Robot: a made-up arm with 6 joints.
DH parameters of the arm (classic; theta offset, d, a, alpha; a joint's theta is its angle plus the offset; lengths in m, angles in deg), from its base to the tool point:
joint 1: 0 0.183 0 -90
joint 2: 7.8 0 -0.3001 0
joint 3: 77.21 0 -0.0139 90
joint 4: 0 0.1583 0 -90
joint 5: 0 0 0.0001 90
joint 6: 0 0.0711 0 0
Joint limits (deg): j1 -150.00..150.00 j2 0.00..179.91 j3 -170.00..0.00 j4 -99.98..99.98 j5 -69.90..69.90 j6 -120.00..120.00
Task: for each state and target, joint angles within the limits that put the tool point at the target. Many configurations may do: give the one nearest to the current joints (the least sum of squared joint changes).
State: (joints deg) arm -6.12 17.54 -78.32 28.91 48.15 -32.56
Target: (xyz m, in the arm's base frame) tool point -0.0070 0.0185 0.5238
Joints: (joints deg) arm -6.01 42.55 -76.83 21.64 42.27 -32.56
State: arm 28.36 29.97 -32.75 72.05 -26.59 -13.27
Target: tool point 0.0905 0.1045 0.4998
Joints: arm 56.33 65.01 -62.36 68.23 -15.34 -13.27
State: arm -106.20 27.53 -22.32 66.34 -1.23 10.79
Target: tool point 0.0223 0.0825 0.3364
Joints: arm -105.91 3.31 -19.30 66.37 -1.11 10.79
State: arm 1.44 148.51 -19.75 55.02 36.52 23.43
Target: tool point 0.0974 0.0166 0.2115
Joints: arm -11.14 134.35 -1.10 48.49 41.17 23.43
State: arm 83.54 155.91 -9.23 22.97 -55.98 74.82
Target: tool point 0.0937 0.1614 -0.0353
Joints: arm 66.97 179.91 -34.12 23.48 -54.70 74.82
